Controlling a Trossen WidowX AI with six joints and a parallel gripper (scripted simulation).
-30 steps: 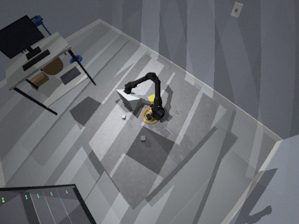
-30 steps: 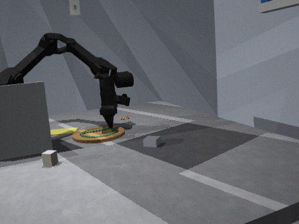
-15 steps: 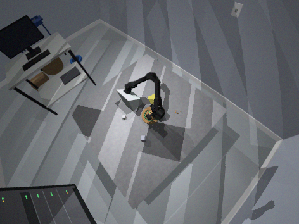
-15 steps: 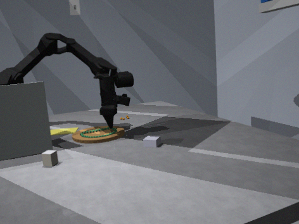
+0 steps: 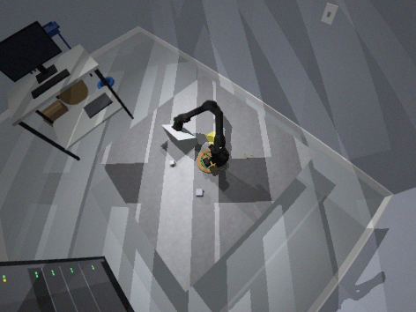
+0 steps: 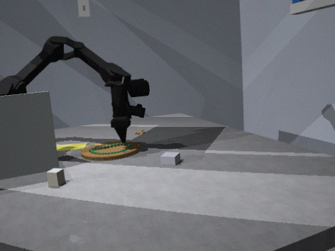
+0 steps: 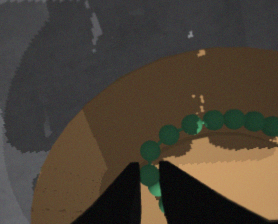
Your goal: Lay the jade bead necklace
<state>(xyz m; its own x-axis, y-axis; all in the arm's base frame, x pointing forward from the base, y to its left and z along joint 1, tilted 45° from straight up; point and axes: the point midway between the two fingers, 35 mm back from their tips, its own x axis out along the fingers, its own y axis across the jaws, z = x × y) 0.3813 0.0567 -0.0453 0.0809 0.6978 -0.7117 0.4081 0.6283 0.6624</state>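
The yellow sheet lies 160 mm behind my gripper tip, 150 mm to the left of it and 20 mm below it. The rest, counted from my gripper tip: grey cube: 250 mm to the right, 40 mm ahead, 10 mm below; then beige cube: 270 mm behind, 210 mm to the right.
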